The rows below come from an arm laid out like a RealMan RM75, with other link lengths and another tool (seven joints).
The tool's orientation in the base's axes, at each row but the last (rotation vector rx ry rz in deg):
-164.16 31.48 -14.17
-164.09 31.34 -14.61
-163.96 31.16 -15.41
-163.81 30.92 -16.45
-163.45 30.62 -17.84
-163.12 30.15 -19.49
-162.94 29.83 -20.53
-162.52 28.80 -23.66
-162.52 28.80 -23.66
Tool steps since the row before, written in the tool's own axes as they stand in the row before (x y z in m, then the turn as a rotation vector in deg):
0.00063 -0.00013 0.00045 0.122 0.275 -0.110
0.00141 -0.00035 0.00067 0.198 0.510 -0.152
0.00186 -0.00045 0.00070 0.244 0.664 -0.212
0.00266 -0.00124 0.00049 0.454 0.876 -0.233
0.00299 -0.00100 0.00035 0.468 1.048 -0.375
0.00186 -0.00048 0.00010 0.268 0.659 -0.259
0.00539 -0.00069 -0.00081 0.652 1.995 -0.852
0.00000 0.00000 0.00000 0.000 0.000 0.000
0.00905 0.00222 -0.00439 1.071 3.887 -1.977
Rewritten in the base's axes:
0.00071 -0.00004 -0.00032 -0.005 -0.315 0.055
0.00155 -0.00010 -0.00038 -0.025 -0.565 0.049
0.00201 -0.00017 -0.00031 -0.049 -0.733 0.075
0.00296 0.00021 0.00024 0.067 -1.009 0.074
0.00314 -0.00016 0.00042 -0.012 -1.196 0.168
0.00187 -0.00024 0.00037 -0.037 -0.746 0.123
0.00488 -0.00152 0.00201 -0.276 -2.211 0.405
0.00000 0.00000 0.00000 0.000 0.000 0.000
0.00612 -0.00610 0.00561 -0.817 -4.292 1.039

